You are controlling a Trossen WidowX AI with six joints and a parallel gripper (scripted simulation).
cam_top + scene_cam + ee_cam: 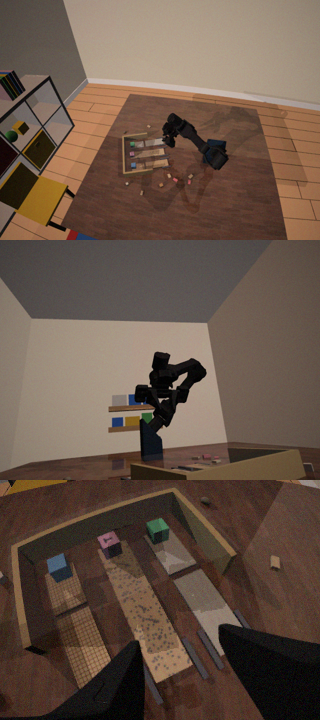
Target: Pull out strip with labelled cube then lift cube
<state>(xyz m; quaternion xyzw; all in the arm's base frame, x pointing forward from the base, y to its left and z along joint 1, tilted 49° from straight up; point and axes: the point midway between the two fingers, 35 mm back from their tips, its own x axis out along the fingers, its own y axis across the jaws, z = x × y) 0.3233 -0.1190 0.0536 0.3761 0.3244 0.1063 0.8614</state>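
My gripper tip is 11 cm short of the tan dotted strip, 2 cm to the right of it and 17 cm above it. Round my gripper tip: pink labelled cube (22 cm ahead, 4 cm to the left, 15 cm below).
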